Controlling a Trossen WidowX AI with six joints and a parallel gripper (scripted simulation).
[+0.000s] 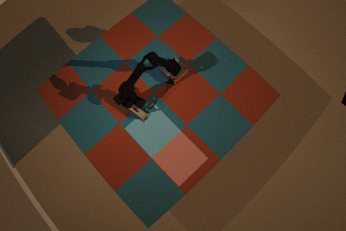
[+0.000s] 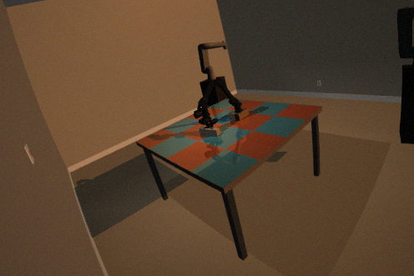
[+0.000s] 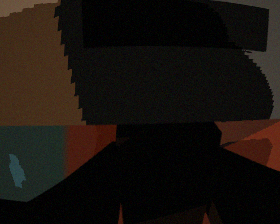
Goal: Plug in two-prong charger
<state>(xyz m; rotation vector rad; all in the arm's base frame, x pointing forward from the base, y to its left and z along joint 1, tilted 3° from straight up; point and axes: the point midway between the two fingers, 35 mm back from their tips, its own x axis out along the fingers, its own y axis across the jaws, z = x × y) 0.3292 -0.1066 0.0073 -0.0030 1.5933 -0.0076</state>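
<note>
Right now the two-prong charger is 2 cm ahead of my gripper tip and 1 cm above it.
</note>
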